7 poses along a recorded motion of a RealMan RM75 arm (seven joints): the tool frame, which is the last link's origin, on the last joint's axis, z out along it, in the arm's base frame.
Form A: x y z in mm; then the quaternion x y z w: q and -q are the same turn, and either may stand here.
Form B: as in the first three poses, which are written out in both.
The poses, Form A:
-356 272 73 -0.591 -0.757 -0.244 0.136
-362 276 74 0.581 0.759 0.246 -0.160
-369 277 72 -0.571 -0.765 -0.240 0.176
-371 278 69 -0.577 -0.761 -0.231 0.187
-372 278 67 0.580 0.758 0.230 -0.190
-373 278 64 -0.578 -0.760 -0.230 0.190
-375 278 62 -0.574 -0.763 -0.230 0.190
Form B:
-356 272 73 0.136 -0.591 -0.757 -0.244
-362 276 74 0.160 -0.581 -0.759 -0.246
-369 277 72 0.176 -0.571 -0.765 -0.240
-371 278 69 0.187 -0.577 -0.761 -0.231
-372 278 67 0.190 -0.580 -0.758 -0.230
-373 278 64 0.190 -0.578 -0.760 -0.230
-375 278 62 0.190 -0.574 -0.763 -0.230

